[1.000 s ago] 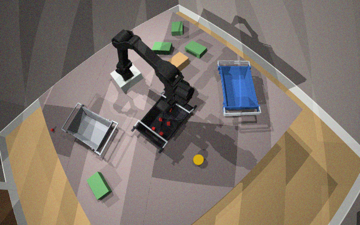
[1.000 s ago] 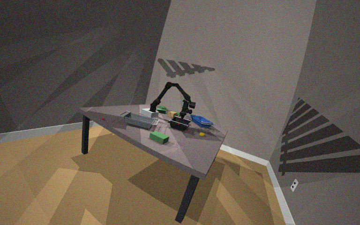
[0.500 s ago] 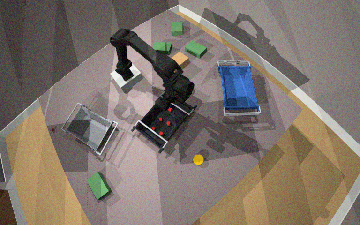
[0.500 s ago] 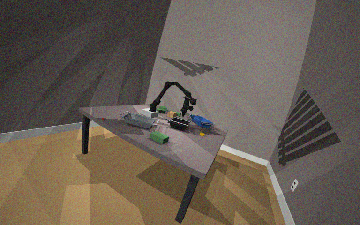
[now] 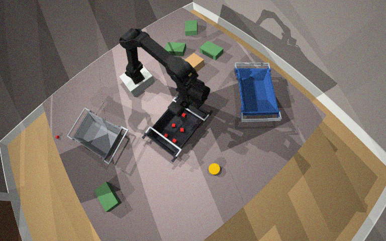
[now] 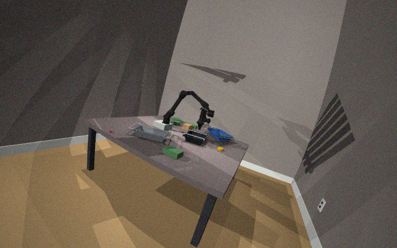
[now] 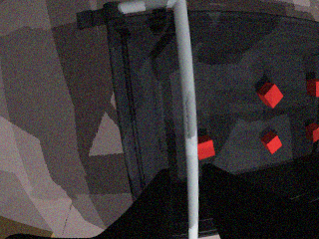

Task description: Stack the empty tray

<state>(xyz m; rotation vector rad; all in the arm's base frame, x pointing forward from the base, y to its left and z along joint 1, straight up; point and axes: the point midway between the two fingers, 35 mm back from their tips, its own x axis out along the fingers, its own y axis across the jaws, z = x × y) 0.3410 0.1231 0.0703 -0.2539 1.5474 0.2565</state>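
Now: gripper tip 470 mm to the left of the grey tray, 190 mm past it and 50 mm above it. Also, from my gripper tip: yellow disc 290 mm ahead, 80 mm below, 70 mm to the right; then orange block 240 mm behind, 170 mm to the left, 60 mm below.
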